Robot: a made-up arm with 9 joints. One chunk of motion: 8 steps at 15 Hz.
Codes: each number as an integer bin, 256 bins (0 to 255) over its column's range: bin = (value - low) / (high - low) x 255, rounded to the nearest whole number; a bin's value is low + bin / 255 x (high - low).
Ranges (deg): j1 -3..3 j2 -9..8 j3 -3..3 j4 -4..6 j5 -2..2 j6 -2..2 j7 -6..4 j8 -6..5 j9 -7..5
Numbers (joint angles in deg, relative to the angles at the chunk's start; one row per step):
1: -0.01 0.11 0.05 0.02 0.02 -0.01 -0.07 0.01 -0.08
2: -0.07 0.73 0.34 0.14 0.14 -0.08 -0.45 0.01 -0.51
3: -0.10 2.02 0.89 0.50 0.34 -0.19 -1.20 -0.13 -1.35
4: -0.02 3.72 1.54 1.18 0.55 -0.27 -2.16 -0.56 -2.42
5: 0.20 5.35 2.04 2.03 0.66 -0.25 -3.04 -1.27 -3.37
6: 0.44 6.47 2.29 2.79 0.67 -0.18 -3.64 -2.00 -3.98
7: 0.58 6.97 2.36 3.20 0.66 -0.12 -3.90 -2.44 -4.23
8: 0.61 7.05 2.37 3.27 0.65 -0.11 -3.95 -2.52 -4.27
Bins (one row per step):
1: 127 137 130 103 129 127 151 139 147
2: 125 146 142 106 136 122 142 139 138
3: 123 165 165 115 149 115 122 136 120
4: 127 191 193 132 163 110 98 126 97
5: 136 215 214 154 170 112 75 110 77
6: 146 232 225 173 170 116 60 93 64
7: 152 240 228 184 170 120 54 83 59
8: 153 241 228 185 169 120 52 81 58

